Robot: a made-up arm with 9 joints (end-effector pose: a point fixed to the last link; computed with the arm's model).
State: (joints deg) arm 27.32 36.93 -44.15 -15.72 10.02 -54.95 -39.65 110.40 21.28
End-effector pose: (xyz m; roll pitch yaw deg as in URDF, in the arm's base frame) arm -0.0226 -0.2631 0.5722 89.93 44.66 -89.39
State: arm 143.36 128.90 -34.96 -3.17 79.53 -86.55 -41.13 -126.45 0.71
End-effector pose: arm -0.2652 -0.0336 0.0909 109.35 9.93 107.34
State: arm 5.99 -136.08 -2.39 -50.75 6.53 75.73 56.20 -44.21 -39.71
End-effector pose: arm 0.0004 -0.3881 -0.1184 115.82 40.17 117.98
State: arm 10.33 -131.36 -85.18 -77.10 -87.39 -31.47 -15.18 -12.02 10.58
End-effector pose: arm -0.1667 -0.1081 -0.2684 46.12 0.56 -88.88
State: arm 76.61 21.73 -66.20 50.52 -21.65 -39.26 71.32 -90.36 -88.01
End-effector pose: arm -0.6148 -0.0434 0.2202 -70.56 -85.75 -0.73
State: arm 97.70 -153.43 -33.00 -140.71 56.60 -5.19 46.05 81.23 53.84
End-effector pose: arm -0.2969 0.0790 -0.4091 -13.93 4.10 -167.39
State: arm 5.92 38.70 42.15 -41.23 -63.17 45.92 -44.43 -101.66 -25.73
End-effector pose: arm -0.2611 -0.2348 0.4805 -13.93 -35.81 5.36
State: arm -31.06 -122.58 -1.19 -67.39 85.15 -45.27 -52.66 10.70 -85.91
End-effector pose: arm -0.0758 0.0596 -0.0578 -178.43 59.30 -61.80
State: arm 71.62 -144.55 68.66 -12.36 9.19 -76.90 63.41 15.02 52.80
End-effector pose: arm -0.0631 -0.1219 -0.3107 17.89 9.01 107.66
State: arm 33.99 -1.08 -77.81 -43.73 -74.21 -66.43 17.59 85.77 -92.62
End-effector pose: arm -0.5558 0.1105 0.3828 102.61 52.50 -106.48
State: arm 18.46 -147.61 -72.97 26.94 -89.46 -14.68 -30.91 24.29 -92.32
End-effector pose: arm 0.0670 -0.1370 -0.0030 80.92 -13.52 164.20
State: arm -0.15 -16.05 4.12 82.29 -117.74 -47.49 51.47 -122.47 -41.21
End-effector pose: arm 0.1384 -0.2426 0.3756 -87.90 -36.75 -168.00
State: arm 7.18 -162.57 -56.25 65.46 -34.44 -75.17 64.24 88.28 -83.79
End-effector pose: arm -0.3152 -0.2520 0.1219 -54.80 24.22 85.44
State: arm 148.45 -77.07 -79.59 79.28 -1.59 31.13 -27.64 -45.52 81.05
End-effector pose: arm -0.3491 0.1999 0.1392 3.10 -2.51 -46.71
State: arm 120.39 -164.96 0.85 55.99 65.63 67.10 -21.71 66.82 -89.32
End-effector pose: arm -0.4956 0.3754 0.0410 -25.57 -41.88 -23.09
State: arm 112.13 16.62 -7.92 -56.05 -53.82 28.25 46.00 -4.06 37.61
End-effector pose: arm -0.3473 0.3084 0.4357 -62.35 -44.19 -114.44
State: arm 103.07 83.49 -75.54 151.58 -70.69 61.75 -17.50 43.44 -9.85
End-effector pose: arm -0.3858 -0.2818 0.3322 74.44 31.38 179.02
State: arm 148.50 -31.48 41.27 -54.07 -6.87 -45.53 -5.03 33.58 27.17
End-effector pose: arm 0.1949 0.1087 0.0925 -36.65 -49.96 28.97
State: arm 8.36 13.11 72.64 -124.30 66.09 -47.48 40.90 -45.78 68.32
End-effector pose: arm -0.2331 0.1835 0.4148 -32.89 71.91 -170.08
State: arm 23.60 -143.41 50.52 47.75 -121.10 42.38 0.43 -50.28 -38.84
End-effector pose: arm -0.1126 0.0343 0.0396 -47.98 63.71 -167.20
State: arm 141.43 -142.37 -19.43 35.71 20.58 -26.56 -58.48 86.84 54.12
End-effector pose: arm -0.2881 0.3030 -0.2814 6.74 14.78 27.97
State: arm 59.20 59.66 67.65 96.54 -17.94 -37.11 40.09 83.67 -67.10
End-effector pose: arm 0.1500 -0.2981 0.1912 153.83 7.73 98.56
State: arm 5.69 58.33 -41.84 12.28 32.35 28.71 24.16 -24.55 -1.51
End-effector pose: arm -0.1017 -0.3996 0.3367 13.24 48.85 28.45
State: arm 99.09 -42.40 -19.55 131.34 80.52 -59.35 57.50 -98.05 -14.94
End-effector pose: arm 0.0635 0.3729 0.2619 -155.16 22.12 -96.64
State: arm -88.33 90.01 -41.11 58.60 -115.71 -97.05 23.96 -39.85 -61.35
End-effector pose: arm 0.2792 0.1008 0.4002 -40.65 18.46 66.64
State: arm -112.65 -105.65 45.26 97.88 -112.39 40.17 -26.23 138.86 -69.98
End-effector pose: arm -0.3024 0.2581 0.0802 65.39 22.99 -122.36
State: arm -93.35 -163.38 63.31 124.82 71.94 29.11 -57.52 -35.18 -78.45
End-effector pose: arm 0.0776 0.3541 -0.1075 -48.67 -60.57 -153.34
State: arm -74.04 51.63 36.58 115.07 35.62 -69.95 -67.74 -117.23 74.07
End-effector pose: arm 0.0433 -0.0101 0.4356 -3.21 34.50 94.10
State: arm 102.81 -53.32 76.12 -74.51 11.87 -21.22 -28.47 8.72 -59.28
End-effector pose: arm -0.1350 0.0843 -0.0679 -81.25 -21.26 92.63
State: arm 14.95 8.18 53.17 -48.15 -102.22 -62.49 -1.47 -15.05 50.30
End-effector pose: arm -0.4023 0.0185 0.2024 27.63 -62.99 -124.44
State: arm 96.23 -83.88 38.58 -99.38 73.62 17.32 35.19 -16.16 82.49
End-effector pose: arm -0.0580 0.2010 -0.3111 78.79 14.24 -154.46
